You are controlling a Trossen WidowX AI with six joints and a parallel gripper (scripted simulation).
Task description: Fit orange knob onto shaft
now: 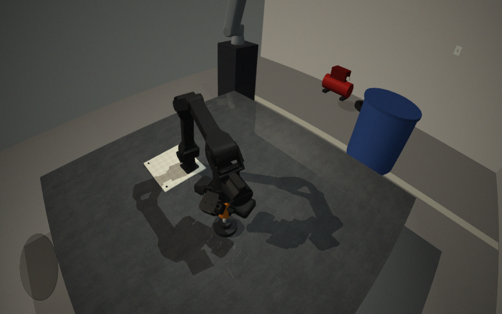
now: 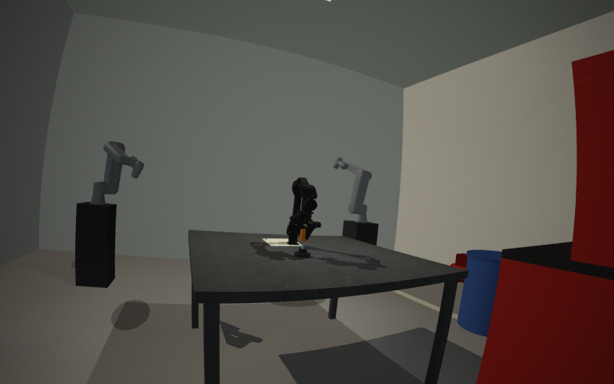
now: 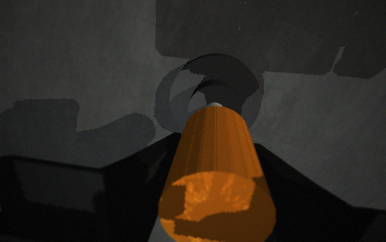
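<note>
My gripper tip is now 6 cm above the round black pedestal. From my gripper tip the other things lie so: orange knob (3 cm above).
</note>
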